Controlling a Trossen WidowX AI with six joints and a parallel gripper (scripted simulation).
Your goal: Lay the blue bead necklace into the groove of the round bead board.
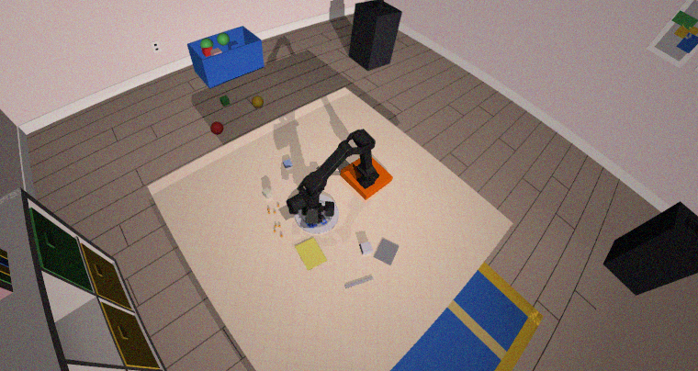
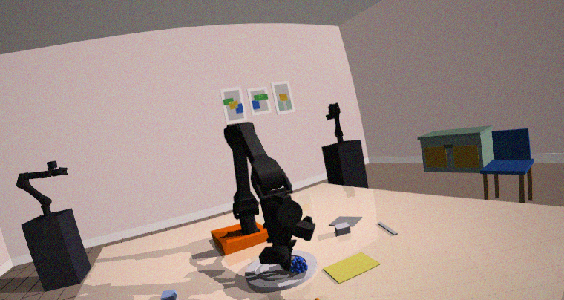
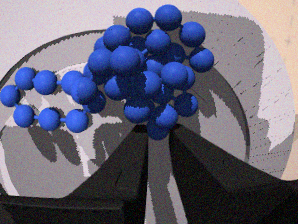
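The round bead board lies 30 mm behind my gripper tip, 10 mm to the right of it and 10 mm below it. The rest, counted from my gripper tip: yellow sheet 90 mm ahead, 130 mm to the left, 10 mm below; then small grey block 110 mm behind, 250 mm to the left; then pale cube 100 mm ahead, 220 mm to the right.
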